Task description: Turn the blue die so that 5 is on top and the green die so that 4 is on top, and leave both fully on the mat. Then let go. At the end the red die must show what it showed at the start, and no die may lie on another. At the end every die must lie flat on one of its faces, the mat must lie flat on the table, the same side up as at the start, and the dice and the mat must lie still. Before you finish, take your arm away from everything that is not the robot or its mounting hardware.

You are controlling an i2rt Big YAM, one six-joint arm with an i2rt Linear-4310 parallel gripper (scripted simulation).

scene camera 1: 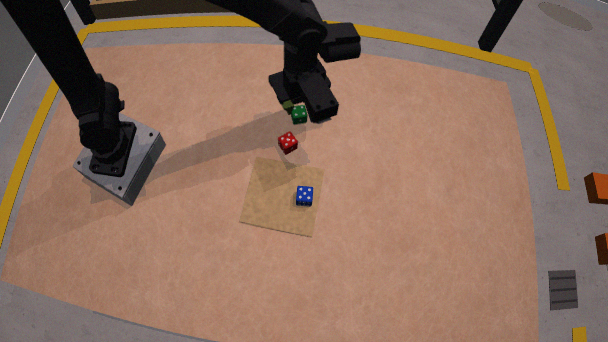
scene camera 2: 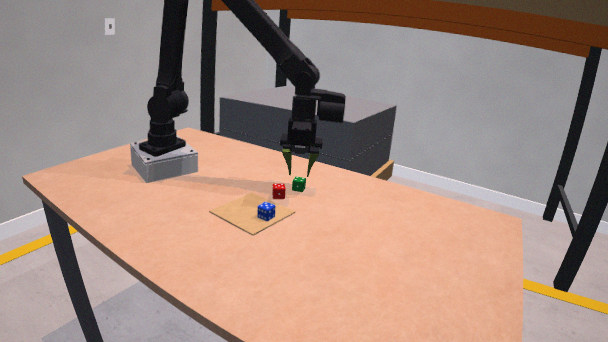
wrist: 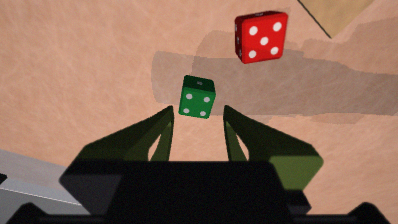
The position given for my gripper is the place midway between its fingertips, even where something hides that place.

Note:
I see my gripper (wrist: pixel 198 111), a green die (wrist: pixel 198 94), a red die (wrist: pixel 258 38) and a tan mat (scene camera 1: pixel 270 202).
The tan mat shows as well in scene camera 2 (scene camera 2: pixel 242 212).

